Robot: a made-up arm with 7 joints.
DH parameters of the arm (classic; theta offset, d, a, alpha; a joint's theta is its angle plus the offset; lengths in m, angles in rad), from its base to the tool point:
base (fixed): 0 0 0 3.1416
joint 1: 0 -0.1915 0.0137 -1.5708
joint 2: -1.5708 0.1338 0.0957 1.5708
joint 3: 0 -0.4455 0.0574 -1.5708
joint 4: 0 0.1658 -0.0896 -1.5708
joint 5: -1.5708 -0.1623 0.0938 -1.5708
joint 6: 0 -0.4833 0.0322 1.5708
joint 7: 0 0.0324 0.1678 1.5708
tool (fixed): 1.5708 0.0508 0 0
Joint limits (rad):
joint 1: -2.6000..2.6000
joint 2: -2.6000..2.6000
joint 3: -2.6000..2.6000
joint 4: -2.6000..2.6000
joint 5: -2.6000..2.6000
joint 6: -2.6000..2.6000
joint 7: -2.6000..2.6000
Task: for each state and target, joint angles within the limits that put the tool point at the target. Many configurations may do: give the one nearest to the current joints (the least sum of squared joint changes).
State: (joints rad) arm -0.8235 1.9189 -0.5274 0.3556 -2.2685 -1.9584 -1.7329
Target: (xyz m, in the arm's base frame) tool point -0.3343 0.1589 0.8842
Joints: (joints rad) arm -0.9150 2.1850 -0.6876 0.8055 -2.5857 -1.9471 -1.5790
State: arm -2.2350 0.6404 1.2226 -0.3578 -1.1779 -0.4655 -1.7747
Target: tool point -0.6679 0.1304 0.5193
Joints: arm -2.2782 0.8348 1.0957 -0.5529 -0.9141 -0.4485 -1.6812
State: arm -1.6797 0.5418 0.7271 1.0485 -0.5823 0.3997 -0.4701
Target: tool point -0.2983 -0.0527 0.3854
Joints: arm -1.4876 0.4118 0.8563 0.4234 -0.7049 0.2789 -0.5522
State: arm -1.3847 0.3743 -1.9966 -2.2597 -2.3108 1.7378 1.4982
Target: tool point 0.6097 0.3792 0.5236
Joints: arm -1.0717 0.4873 -2.1124 -2.3694 -2.0314 1.6415 1.1327
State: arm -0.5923 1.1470 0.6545 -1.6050 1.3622 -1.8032 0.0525
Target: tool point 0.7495 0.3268 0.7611
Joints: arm -1.4032 0.6468 0.6192 -1.5726 1.2370 -1.8690 0.3354
